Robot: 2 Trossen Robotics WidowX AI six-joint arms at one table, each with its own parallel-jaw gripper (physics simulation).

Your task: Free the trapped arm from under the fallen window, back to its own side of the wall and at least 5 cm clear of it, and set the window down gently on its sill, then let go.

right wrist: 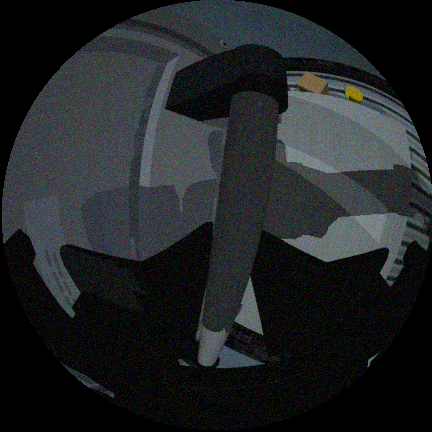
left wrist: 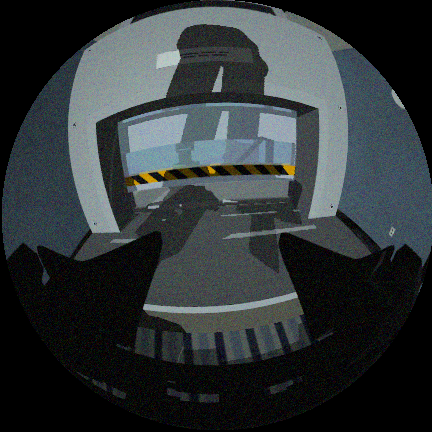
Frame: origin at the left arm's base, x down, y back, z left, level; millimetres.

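Where they show: left gripper, fingertip midpoint: [left wrist: 221, 239]; right gripper, fingertip midpoint: [left wrist: 185, 129].
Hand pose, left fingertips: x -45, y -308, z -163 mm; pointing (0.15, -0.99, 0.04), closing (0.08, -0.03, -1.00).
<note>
Things, the pixels of their top centre, and the offset from my left fingertips. "spot": a spot on its surface instead. Level surfaces: height alone.
- window, surface spot: [left wrist: 210, 153] spot: dx -32, dy -174, dz +12 mm
- grey window handle, surface spot: [right wrist: 246, 160] spot: dx -108, dy -237, dz +97 mm
- tan block, middle of its top: [right wrist: 311, 81] dx +103, dy -237, dz +310 mm
- yellow disc, middle of its top: [right wrist: 353, 92] dx +137, dy -335, dz +341 mm
- tabletop, its level: dx +62 mm
The window [left wrist: 210, 153], a clear pane with a yellow-and-black striped lower edge, hangs level in the opening of the pale wall [left wrist: 82, 150], a small gap above the sill. My left gripper [left wrist: 221, 239] is open and empty, facing the opening from its own side, with the wall ahead of its fingertips. In the right wrist view, my right gripper [right wrist: 228, 229] is shut on the grey window handle [right wrist: 246, 160], a thick round bar with a black bracket at its far end. The fingers hide part of the bar. The exact distance from the left arm to the wall cannot be told.
A tan block [right wrist: 312, 83] and a yellow disc [right wrist: 354, 94] lie at the upper right of the right wrist view, near striped fabric [right wrist: 419, 172]. A white line [left wrist: 220, 309] crosses the tabletop [left wrist: 220, 280] below the left fingers. Arm shadows fall on the wall.
</note>
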